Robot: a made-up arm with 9 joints. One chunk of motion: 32 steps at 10 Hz.
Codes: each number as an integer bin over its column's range. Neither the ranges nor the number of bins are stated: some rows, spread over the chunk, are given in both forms.
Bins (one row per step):
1: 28 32 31 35 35 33
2: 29 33 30 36 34 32
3: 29 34 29 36 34 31
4: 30 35 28 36 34 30
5: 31 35 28 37 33 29
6: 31 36 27 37 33 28
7: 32 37 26 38 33 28
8: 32 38 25 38 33 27
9: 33 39 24 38 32 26
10: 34 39 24 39 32 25
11: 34 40 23 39 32 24
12: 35 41 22 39 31 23
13: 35 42 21 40 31 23
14: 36 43 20 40 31 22
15: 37 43 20 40 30 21
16: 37 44 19 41 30 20
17: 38 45 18 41 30 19
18: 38 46 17 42 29 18
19: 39 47 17 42 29 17
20: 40 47 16 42 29 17
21: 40 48 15 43 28 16
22: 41 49 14 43 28 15
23: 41 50 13 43 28 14
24: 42 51 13 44 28 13
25: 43 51 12 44 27 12
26: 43 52 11 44 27 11
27: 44 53 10 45 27 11
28: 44 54 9 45 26 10
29: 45 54 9 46 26 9
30: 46 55 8 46 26 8
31: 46 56 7 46 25 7
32: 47 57 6 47 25 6
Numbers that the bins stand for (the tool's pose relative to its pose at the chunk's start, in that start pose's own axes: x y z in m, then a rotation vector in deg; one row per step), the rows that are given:
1: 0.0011 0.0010 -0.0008 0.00 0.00 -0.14
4: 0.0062 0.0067 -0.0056 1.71 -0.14 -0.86
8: 0.0113 0.0124 -0.0103 5.14 -0.29 -1.57
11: 0.0163 0.0162 -0.0135 6.86 -0.43 -2.29
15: 0.0240 0.0219 -0.0183 8.57 -0.71 -3.00
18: 0.0265 0.0276 -0.0230 12.00 -0.86 -3.71
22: 0.0341 0.0333 -0.0278 13.71 -1.00 -4.43
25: 0.0392 0.0371 -0.0310 15.43 -1.14 -5.14
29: 0.0443 0.0429 -0.0357 18.86 -1.29 -5.86
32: 0.0494 0.0486 -0.0405 20.57 -1.43 -6.57
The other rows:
2: 0.0037 0.0029 -0.0024 1.71 -0.14 -0.38
3: 0.0037 0.0048 -0.0040 1.71 -0.14 -0.62
5: 0.0087 0.0067 -0.0056 3.43 -0.29 -1.10
6: 0.0087 0.0086 -0.0071 3.43 -0.29 -1.33
7: 0.0113 0.0105 -0.0087 5.14 -0.29 -1.33
9: 0.0138 0.0143 -0.0119 5.14 -0.43 -1.81
10: 0.0163 0.0143 -0.0119 6.86 -0.43 -2.05
12: 0.0189 0.0181 -0.0151 6.86 -0.57 -2.52
13: 0.0189 0.0200 -0.0167 8.57 -0.57 -2.52
14: 0.0214 0.0219 -0.0183 8.57 -0.57 -2.76
16: 0.0240 0.0238 -0.0198 10.29 -0.71 -3.24
17: 0.0265 0.0257 -0.0214 10.29 -0.71 -3.48
19: 0.0290 0.0295 -0.0230 12.00 -0.86 -3.95
20: 0.0316 0.0295 -0.0246 12.00 -0.86 -3.95
21: 0.0316 0.0314 -0.0262 13.71 -1.00 -4.19
23: 0.0341 0.0352 -0.0294 13.71 -1.00 -4.67
24: 0.0367 0.0371 -0.0294 15.43 -1.00 -4.90
26: 0.0392 0.0390 -0.0325 15.43 -1.14 -5.38
27: 0.0417 0.0410 -0.0341 17.14 -1.14 -5.38
28: 0.0417 0.0429 -0.0357 17.14 -1.29 -5.62
30: 0.0468 0.0448 -0.0373 18.86 -1.29 -6.10
31: 0.0468 0.0467 -0.0389 18.86 -1.43 -6.33

